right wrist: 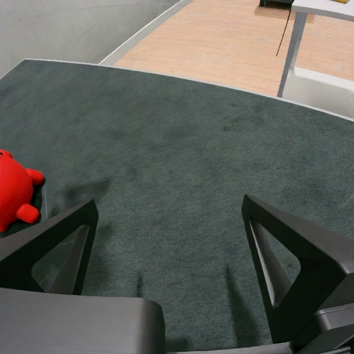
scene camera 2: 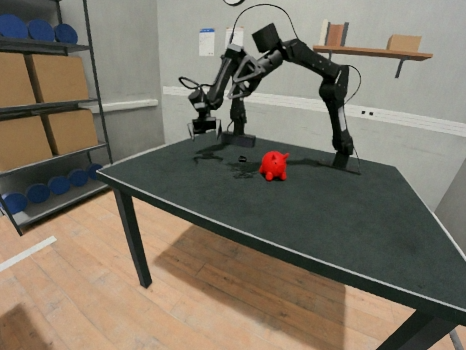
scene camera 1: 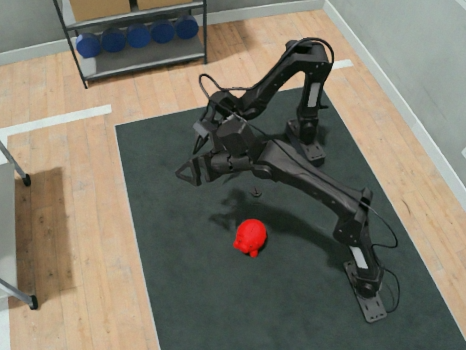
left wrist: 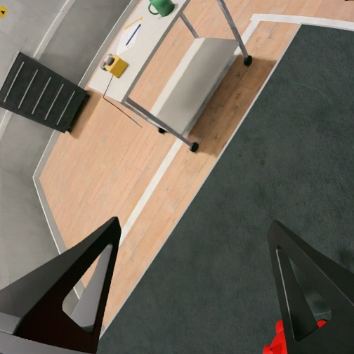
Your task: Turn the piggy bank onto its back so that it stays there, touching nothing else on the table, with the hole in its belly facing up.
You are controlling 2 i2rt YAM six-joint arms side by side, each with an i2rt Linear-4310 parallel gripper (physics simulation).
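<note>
The red piggy bank [scene camera 1: 251, 235] [scene camera 2: 273, 164] [right wrist: 14, 192] stands on its feet on the dark table top, its back up. The hole in its belly does not show. A small part of the piggy bank [left wrist: 276, 342] shows at the bottom of the left wrist view, partly behind a finger. My left gripper [scene camera 1: 188, 176] [scene camera 2: 233, 88] [left wrist: 193, 225] is open and empty, high above the table and away from the piggy bank. My right gripper [scene camera 1: 196, 140] [scene camera 2: 205, 136] [right wrist: 168, 204] is open and empty, lower, pointing down over the table at the picture's left in scene camera 2.
A small dark object [scene camera 1: 256, 192] [scene camera 2: 242, 159] lies on the table [scene camera 1: 200, 300] [scene camera 2: 350, 220] near the piggy bank, apart from it. In scene camera 1 the left arm's forearm passes above the right arm's wrist. A white cart [left wrist: 187, 85] and a shelf rack [scene camera 2: 95, 90] stand off the table.
</note>
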